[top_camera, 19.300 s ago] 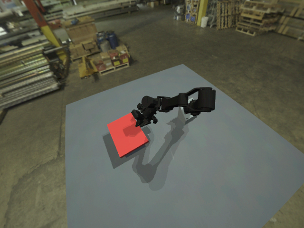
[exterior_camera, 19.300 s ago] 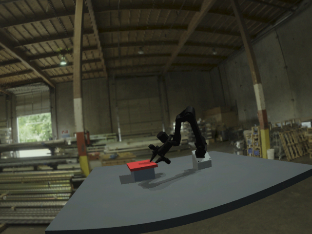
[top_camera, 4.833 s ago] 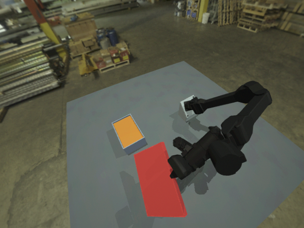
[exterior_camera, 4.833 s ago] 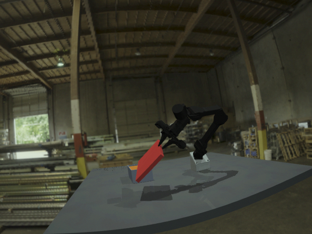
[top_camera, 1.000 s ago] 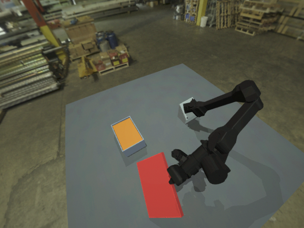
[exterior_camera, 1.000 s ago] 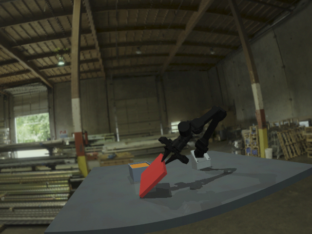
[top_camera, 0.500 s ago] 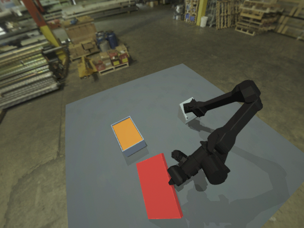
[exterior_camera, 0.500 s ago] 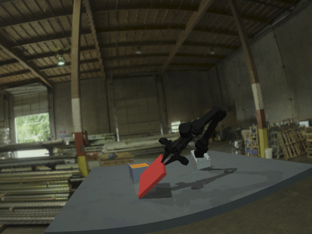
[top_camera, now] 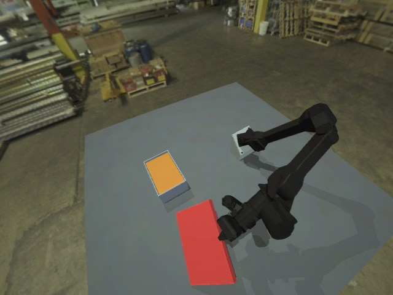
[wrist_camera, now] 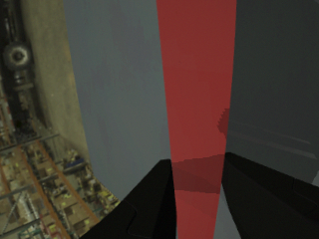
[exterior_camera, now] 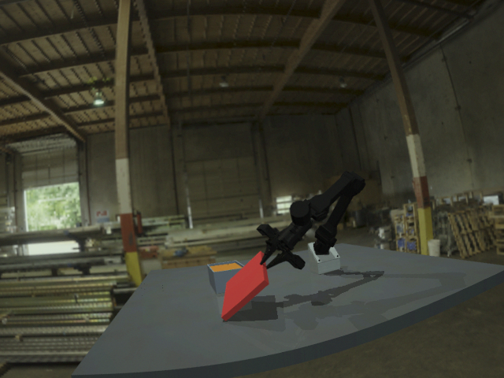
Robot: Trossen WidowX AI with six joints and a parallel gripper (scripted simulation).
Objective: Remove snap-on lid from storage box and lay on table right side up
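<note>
Right now the red lid is 6 cm ahead of my gripper tip, 2 cm to the right of it and 5 cm below it. From my gripper tip the other things lie so: storage box (11 cm ahead, 35 cm to the right, 9 cm below).
</note>
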